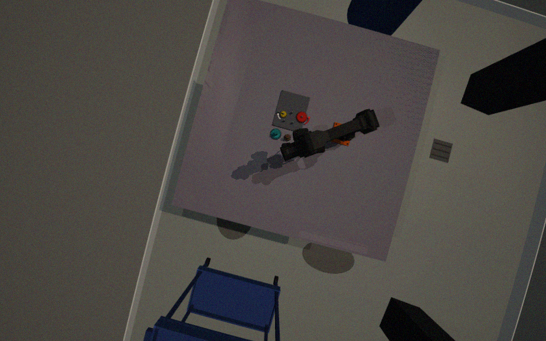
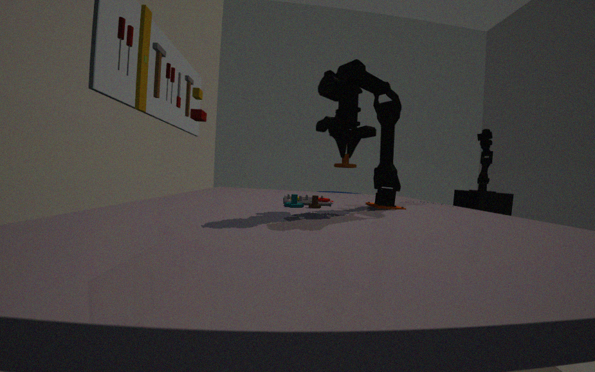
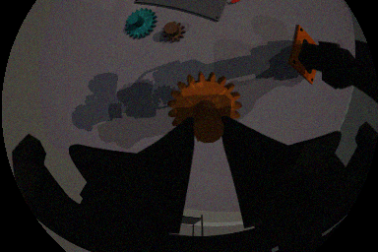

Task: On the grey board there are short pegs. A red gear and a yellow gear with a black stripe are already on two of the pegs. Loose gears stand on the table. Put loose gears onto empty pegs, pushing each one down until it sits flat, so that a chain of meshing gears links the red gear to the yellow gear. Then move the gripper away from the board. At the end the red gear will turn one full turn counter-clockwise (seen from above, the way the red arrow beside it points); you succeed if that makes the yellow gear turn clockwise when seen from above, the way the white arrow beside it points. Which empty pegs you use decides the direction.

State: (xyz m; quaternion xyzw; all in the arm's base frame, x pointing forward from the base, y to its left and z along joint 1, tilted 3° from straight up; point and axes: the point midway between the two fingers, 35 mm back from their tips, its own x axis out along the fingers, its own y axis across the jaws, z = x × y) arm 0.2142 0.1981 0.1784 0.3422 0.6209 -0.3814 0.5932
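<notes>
Now: the small brown gear 8 cm ahead of my gripper tip, 6 cm to the right of it and 15 cm below it. Round my gripper tip: red gear: 5 cm ahead, 20 cm to the right, 15 cm below; teal gear: 15 cm ahead, 6 cm to the right, 15 cm below; orange gear: 1 cm below.
</notes>
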